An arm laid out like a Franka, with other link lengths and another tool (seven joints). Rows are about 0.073 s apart.
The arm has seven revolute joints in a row. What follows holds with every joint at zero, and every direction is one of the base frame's.
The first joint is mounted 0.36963 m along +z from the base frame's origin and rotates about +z.
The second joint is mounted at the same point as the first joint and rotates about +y.
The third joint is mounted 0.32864 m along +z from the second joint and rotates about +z.
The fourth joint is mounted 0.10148 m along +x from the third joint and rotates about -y.
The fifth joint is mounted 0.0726 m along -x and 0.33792 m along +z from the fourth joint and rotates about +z.
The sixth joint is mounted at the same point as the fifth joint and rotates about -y.
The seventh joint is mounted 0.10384 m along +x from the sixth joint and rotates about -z.
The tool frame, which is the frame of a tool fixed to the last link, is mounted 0.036 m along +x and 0.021 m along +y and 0.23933 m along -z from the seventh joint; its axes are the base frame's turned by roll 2.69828, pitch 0 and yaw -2.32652 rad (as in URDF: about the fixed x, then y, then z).
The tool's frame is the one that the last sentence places.
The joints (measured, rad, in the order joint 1, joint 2, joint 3, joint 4, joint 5, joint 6, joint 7), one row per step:
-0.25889, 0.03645, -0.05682, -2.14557, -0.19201, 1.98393, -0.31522
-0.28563, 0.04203, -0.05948, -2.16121, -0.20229, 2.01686, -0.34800
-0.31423, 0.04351, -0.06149, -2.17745, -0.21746, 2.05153, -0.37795
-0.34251, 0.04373, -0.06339, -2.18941, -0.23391, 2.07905, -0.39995
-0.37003, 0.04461, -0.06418, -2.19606, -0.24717, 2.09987, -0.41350
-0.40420, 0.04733, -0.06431, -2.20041, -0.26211, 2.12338, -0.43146
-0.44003, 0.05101, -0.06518, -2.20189, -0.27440, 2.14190, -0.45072
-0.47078, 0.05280, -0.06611, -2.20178, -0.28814, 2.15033, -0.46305
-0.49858, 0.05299, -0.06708, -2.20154, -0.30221, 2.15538, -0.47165
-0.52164, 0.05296, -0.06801, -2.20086, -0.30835, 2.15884, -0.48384
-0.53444, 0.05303, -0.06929, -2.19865, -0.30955, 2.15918, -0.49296
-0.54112, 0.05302, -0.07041, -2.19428, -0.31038, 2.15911, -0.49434
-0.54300, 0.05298, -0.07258, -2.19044, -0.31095, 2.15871, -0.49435
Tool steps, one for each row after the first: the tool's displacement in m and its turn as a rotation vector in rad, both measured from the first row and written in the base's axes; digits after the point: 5 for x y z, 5 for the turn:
-0.00412, -0.01403, -0.00639, -0.00082, -0.00517, 0.01356
-0.00869, -0.02926, -0.01072, -0.00741, -0.01387, 0.02687
-0.01370, -0.04470, -0.01323, -0.01703, -0.02088, 0.03300
-0.01815, -0.05933, -0.01451, -0.02635, -0.02735, 0.02999
-0.02330, -0.07708, -0.01553, -0.03711, -0.03504, 0.02713
-0.02986, -0.09553, -0.01632, -0.04546, -0.03986, 0.02074
-0.03746, -0.11160, -0.01640, -0.05455, -0.03845, 0.01171
-0.04536, -0.12614, -0.01588, -0.06414, -0.03554, 0.00155
-0.05201, -0.13734, -0.01524, -0.06750, -0.03426, -0.00589
-0.05572, -0.14378, -0.01435, -0.06791, -0.03405, -0.01032
-0.05675, -0.14820, -0.01256, -0.07077, -0.03675, -0.01631
-0.05686, -0.15087, -0.01099, -0.07336, -0.03914, -0.02012

